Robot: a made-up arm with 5 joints.
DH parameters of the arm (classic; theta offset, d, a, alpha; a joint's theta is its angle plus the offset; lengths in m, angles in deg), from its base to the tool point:
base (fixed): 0 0.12 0 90
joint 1: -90 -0.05 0.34 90
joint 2: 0 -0.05 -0.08 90
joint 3: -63.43 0 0.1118 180
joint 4: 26.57 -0.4 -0.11 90
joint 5: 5.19 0 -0.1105 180
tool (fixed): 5.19 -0.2 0 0
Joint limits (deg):
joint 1: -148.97..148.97
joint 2: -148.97..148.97
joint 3: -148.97..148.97
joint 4: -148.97..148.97
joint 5: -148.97..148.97
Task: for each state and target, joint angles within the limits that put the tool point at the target. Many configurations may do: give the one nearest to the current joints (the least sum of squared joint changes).
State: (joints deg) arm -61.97 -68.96 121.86 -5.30 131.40
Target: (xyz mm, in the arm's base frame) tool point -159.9 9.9 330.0
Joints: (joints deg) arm -21.79 -82.00 121.12 11.89 138.50
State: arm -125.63 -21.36 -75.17 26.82 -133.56
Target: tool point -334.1 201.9 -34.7
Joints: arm -144.04 -41.71 -56.37 47.12 -108.38
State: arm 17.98 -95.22 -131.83 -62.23 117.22
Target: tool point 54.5 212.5 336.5
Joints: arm 38.16 -66.72 -127.46 -64.39 107.45
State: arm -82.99 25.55 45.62 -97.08 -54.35
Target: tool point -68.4 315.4 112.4
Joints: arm -87.85 -9.47 36.42 -81.96 -63.03
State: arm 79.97 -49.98 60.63 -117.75 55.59
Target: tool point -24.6 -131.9 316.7
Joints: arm 45.71 -82.17 52.18 -93.55 31.20
